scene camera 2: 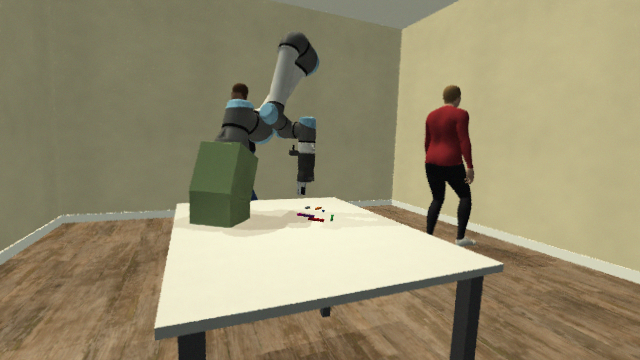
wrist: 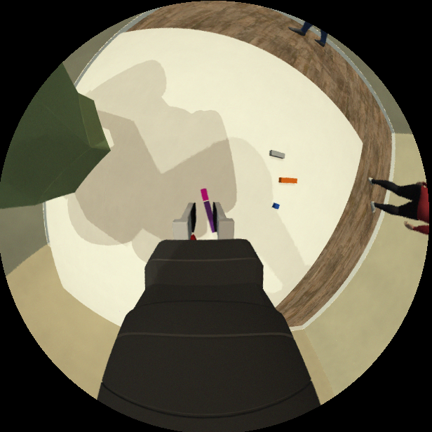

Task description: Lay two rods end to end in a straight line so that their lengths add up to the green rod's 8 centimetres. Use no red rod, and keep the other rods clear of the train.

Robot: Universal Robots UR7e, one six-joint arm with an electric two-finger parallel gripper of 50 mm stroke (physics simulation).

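Pixels of known places: gripper, fingertip midpoint: [scene camera 2: 301, 194]; arm's base, link origin: [scene camera 2: 231, 150].
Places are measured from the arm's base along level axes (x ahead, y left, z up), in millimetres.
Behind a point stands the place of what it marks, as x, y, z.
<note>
A short magenta rod [scene camera 2: 302, 215] {309, -59, -287} [wrist: 204, 194] and a longer purple rod [scene camera 2: 310, 216] {338, -88, -286} [wrist: 210, 218] lie end to end, roughly in one line. A thin light line shows between their ends in the wrist view; I cannot tell whether they touch. A red rod [scene camera 2: 316, 220] {344, -154, -288} [wrist: 193, 237] lies close to the purple rod's near end, mostly hidden by the gripper in the wrist view. The green rod [scene camera 2: 332, 217] {422, -145, -281} lies to the right of the red rod in the scene view. My gripper [scene camera 2: 301, 191] {305, -46, -194} [wrist: 204, 211] is partly open and empty, above the table over the rods.
A grey rod [scene camera 2: 307, 207] {381, 95, -285} [wrist: 277, 154], an orange rod [scene camera 2: 318, 208] {431, 66, -286} [wrist: 288, 180] and a small blue rod [scene camera 2: 323, 210] {436, 8, -283} [wrist: 276, 206] lie apart from the pair. A large green block [scene camera 2: 215, 185] {-66, -140, -133} [wrist: 45, 145] stands on the table [scene camera 2: 300, 265] {145, -600, -291}. Two people stand beyond it.
</note>
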